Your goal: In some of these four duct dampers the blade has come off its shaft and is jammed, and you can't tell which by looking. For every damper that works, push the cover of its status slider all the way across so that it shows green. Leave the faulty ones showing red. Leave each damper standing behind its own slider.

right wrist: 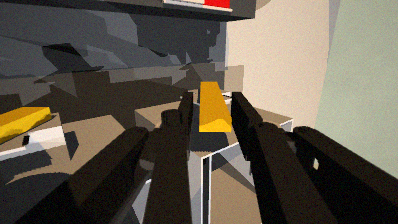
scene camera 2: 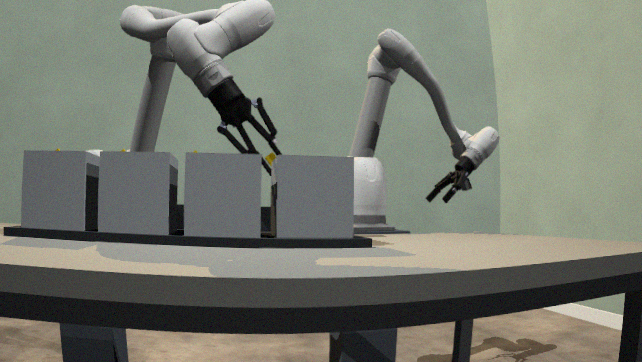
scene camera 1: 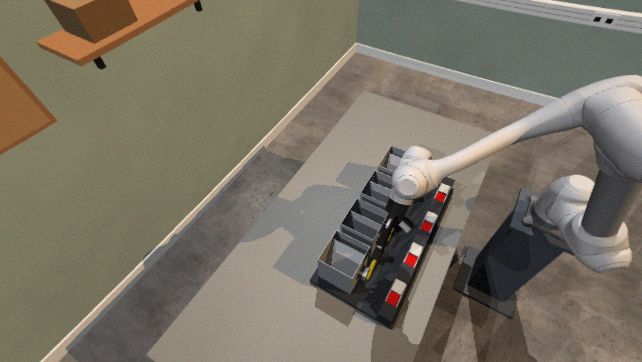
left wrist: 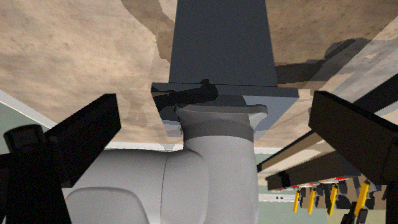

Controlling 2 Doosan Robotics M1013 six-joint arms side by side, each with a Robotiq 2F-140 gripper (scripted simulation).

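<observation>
A damper (scene camera 1: 339,253). A damper (scene camera 2: 59,188). My right gripper (scene camera 2: 279,169), (scene camera 1: 376,257), (right wrist: 212,106). My left gripper (scene camera 2: 435,200), (left wrist: 214,109).
</observation>
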